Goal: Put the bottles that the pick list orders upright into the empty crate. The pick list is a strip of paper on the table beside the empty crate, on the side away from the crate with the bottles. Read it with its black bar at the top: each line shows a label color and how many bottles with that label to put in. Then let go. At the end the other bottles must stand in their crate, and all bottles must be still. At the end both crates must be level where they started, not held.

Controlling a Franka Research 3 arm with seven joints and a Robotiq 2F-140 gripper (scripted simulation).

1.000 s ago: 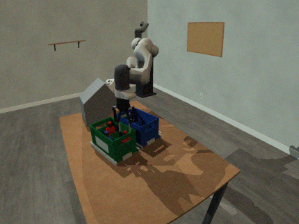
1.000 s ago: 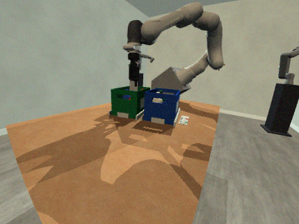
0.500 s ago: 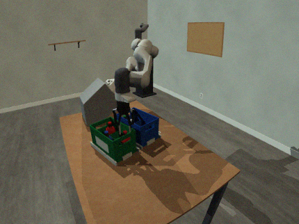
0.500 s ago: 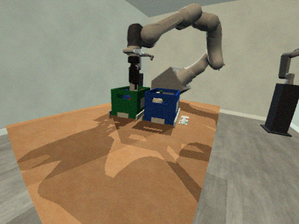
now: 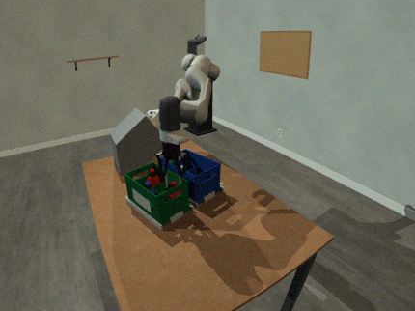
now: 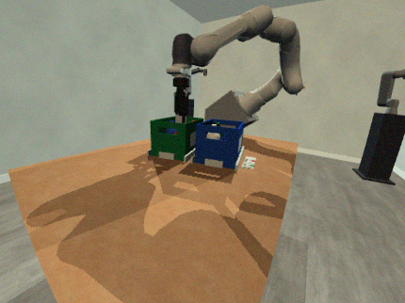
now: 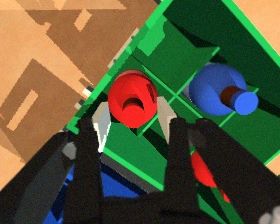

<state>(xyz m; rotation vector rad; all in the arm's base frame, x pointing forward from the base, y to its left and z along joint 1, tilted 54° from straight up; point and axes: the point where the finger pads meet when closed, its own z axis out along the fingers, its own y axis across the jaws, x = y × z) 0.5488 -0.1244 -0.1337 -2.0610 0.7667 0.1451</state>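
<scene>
Right now the green crate is 8 cm behind my hand, 6 cm to the right of it and 9 cm below it. Also, from my hand: white bottle (11 cm behind, 13 cm to the left, 8 cm below); blue crate (12 cm behind, 17 cm to the left, 9 cm below); blue-capped bottle (7 cm behind, 10 cm to the right, 8 cm below).
</scene>
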